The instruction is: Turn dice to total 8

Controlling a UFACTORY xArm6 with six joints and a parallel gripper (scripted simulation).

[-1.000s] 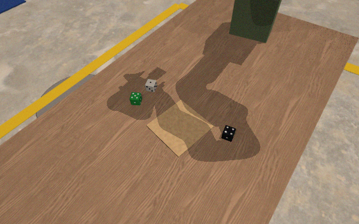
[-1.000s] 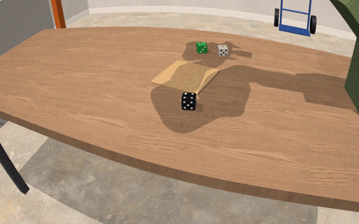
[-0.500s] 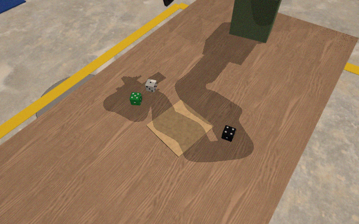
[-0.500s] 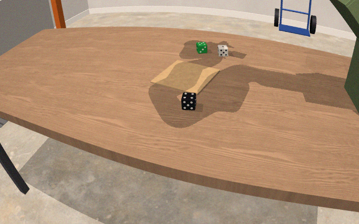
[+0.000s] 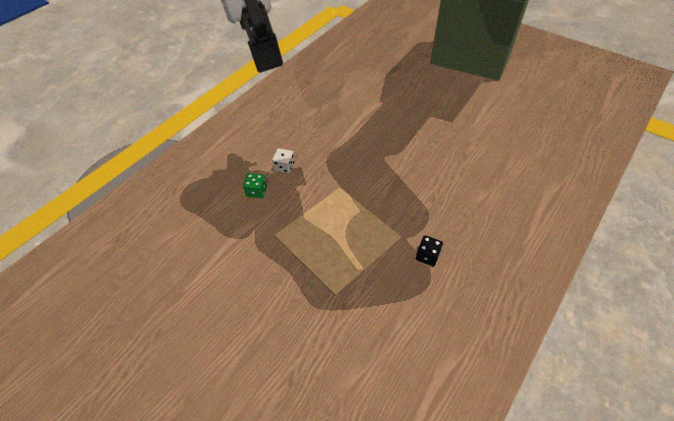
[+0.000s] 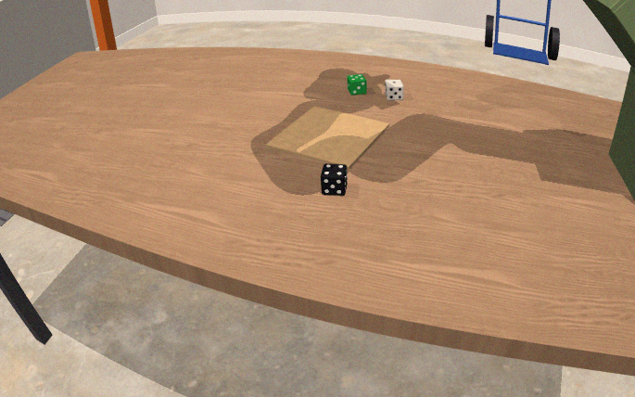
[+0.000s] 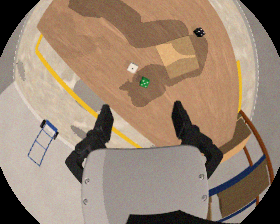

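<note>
The green die lies 50 mm ahead of my hand, 20 mm to the right of it and 250 mm below it. From my hand the other things lie so: tan mat 20 mm ahead, 150 mm to the left, 270 mm below; white die 20 mm behind, 30 mm to the right, 250 mm below; black die 50 mm behind, 270 mm to the left, 250 mm below.
</note>
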